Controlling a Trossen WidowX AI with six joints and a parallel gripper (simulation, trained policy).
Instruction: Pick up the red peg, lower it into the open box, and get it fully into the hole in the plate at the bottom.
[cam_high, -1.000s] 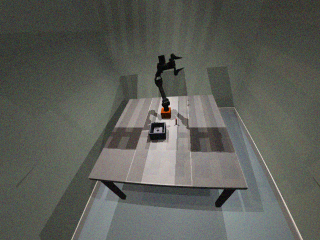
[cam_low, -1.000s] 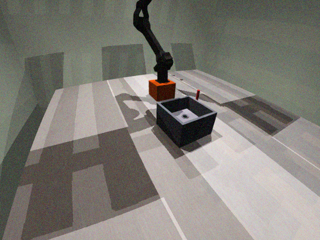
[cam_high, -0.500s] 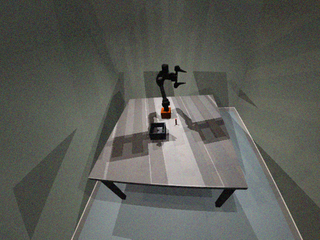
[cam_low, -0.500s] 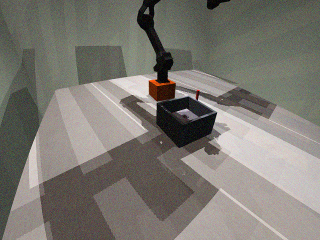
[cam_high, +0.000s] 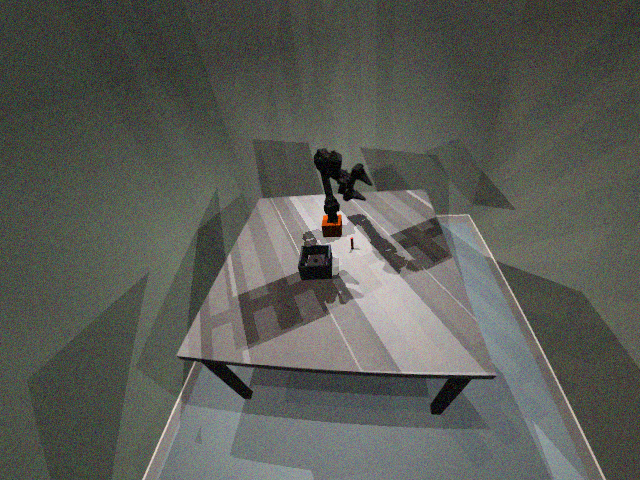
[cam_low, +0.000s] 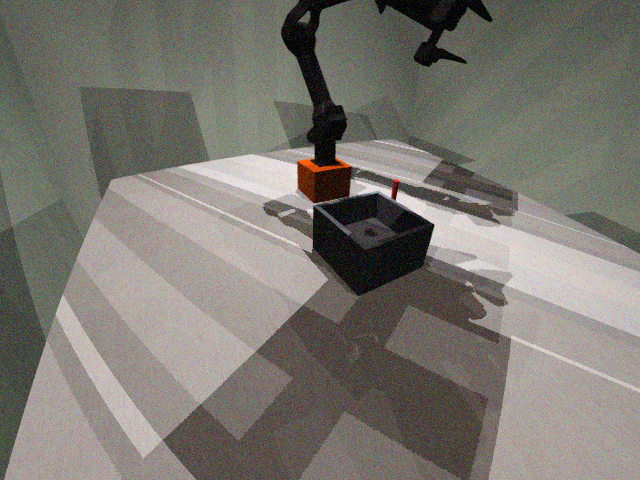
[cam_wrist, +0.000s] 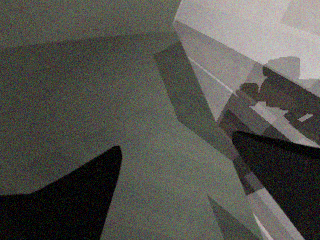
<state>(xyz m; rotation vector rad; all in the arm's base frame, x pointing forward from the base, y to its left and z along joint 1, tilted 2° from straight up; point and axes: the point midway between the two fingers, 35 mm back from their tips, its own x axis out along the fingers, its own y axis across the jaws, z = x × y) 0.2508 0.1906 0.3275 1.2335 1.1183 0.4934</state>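
Now: gripper tip 370 mm above the red peg, 90 mm to the left of it and 80 mm past it. Round my gripper tip: plate 370 mm below, 280 mm to the right, 70 mm ahead; then dark box 390 mm below, 280 mm to the right, 70 mm ahead.
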